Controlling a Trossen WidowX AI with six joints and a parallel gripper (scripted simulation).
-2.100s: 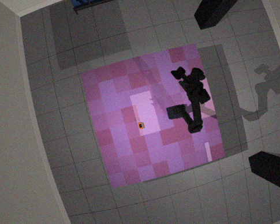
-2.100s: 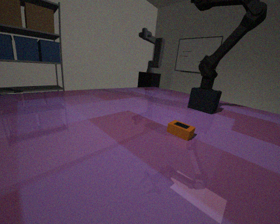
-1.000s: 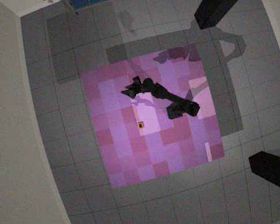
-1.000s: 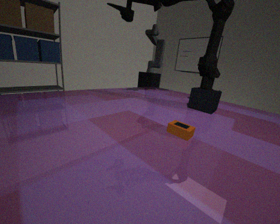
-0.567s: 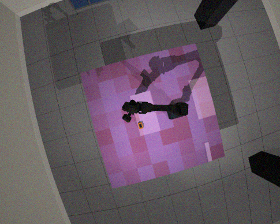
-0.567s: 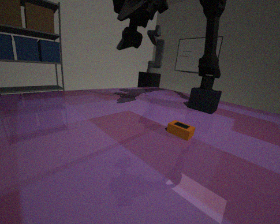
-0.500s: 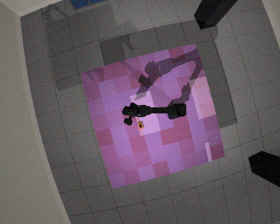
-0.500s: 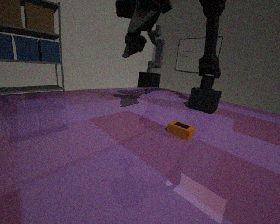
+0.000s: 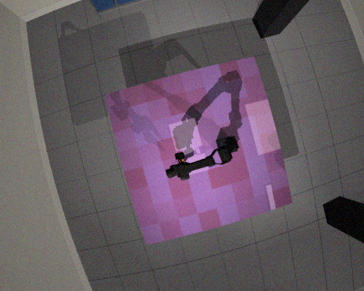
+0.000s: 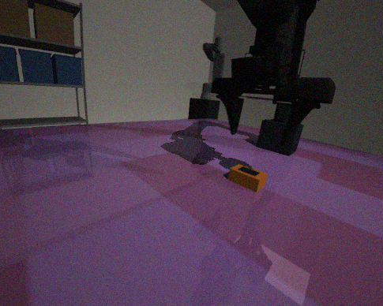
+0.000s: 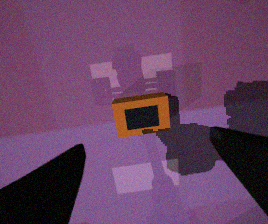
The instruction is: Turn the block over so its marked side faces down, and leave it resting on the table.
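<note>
Right now the orange block is 7 cm below my gripper tip.
</note>
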